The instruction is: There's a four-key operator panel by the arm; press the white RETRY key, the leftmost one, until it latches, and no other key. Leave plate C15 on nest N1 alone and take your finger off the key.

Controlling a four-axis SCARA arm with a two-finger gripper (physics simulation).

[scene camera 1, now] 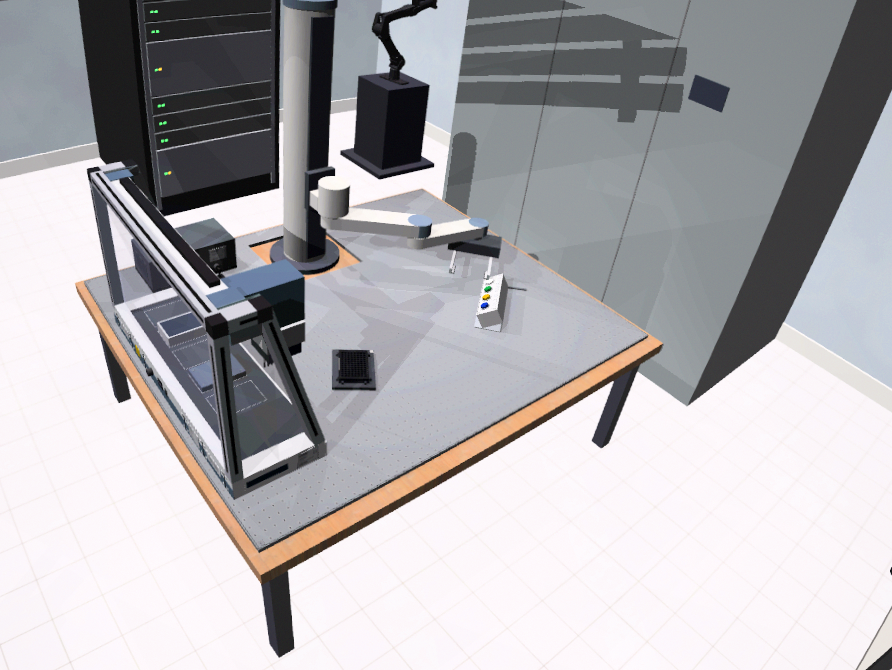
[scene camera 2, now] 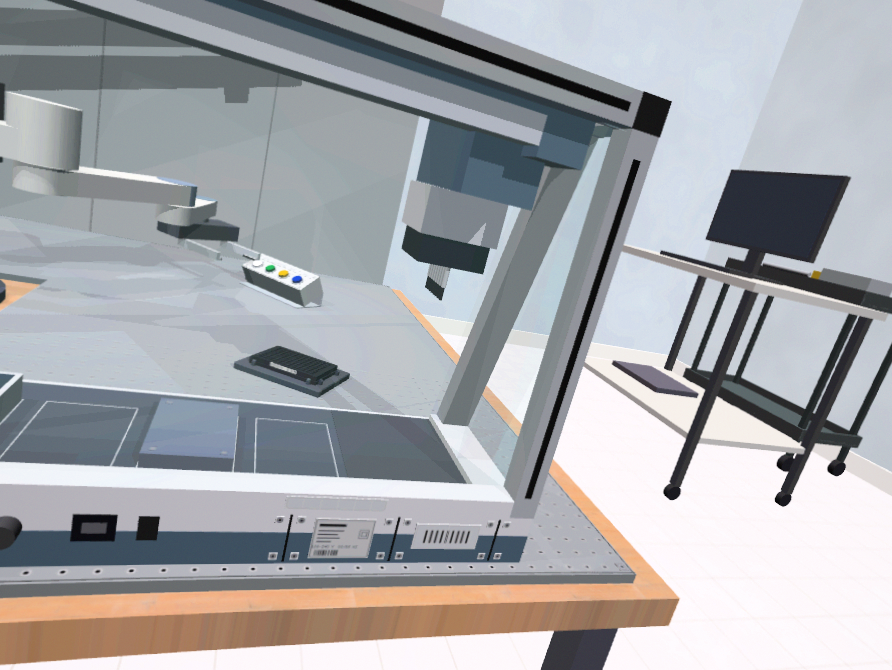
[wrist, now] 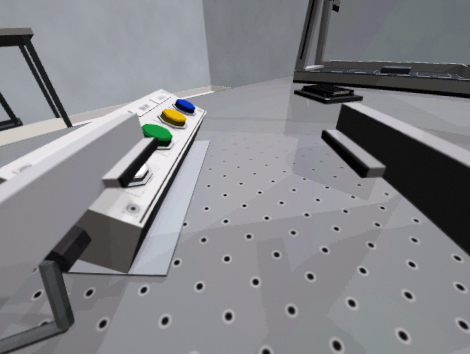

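Where they show: gripper, fingertip midpoint: (scene camera 1: 469, 274) (scene camera 2: 239, 256) (wrist: 239, 124); arm's base at its link origin: (scene camera 1: 304, 256).
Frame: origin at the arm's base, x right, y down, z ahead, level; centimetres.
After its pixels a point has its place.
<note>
The operator panel (scene camera 1: 490, 318) @(z 68.6, x -26.0, y -5.8 cm) (scene camera 2: 279, 286) (wrist: 111, 235) @(z 52.4, x -41.1, y -5.5 cm) stands at the far side of the table. Its white key (scene camera 1: 489, 281) @(z 54.9, x -38.2, y -7.9 cm) (scene camera 2: 257, 263) @(z 54.7, x -38.1, y -7.9 cm) (wrist: 142, 171) @(z 53.9, x -37.9, y -7.4 cm) is partly hidden by a fingertip in the wrist view. The green key (scene camera 1: 488, 289) @(z 58.7, x -34.0, y -8.4 cm) (scene camera 2: 270, 268) @(z 57.9, x -33.8, y -8.0 cm) (wrist: 157, 133) @(z 57.4, x -34.7, y -8.1 cm), yellow key (scene camera 1: 486, 297) @(z 61.7, x -30.3, y -8.2 cm) (scene camera 2: 283, 274) @(z 61.1, x -29.7, y -7.9 cm) (wrist: 173, 117) @(z 60.3, x -31.3, y -8.1 cm) and blue key (scene camera 1: 484, 305) @(z 64.6, x -26.6, y -8.2 cm) (scene camera 2: 297, 279) @(z 64.4, x -26.2, y -8.0 cm) (wrist: 185, 105) @(z 63.7, x -27.4, y -8.1 cm) follow. My gripper (scene camera 1: 470, 272) @(z 50.1, x -32.9, y -9.7 cm) (scene camera 2: 237, 256) @(z 50.1, x -32.9, y -9.7 cm) (wrist: 239, 124) @(z 50.1, x -32.9, y -9.7 cm) is open and empty. One finger is over the white key; contact and key depth cannot be told. The black plate (scene camera 1: 354, 365) @(z 62.7, x 21.3, y -3.6 cm) (scene camera 2: 294, 362) (wrist: 327, 91) @(z 60.0, x 15.2, y -3.9 cm) sits on its nest.
A gantry machine (scene camera 1: 270, 461) @(z 85.0, x 60.4, y -8.5 cm) (scene camera 2: 461, 492) @(z 75.5, x 70.5, y -9.9 cm) stands along one table side. The arm's column (scene camera 1: 295, 144) @(z 4.0, x 6.3, y -45.2 cm) rises from the table. A tall grey cabinet (scene camera 1: 562, 180) stands behind the panel. A grey box (scene camera 1: 216, 245) @(z -3.6, x 31.8, y -12.0 cm) is near the column. A bent cable (wrist: 57, 300) @(z 52.5, x -44.5, y -3.6 cm) leaves the panel's end.
</note>
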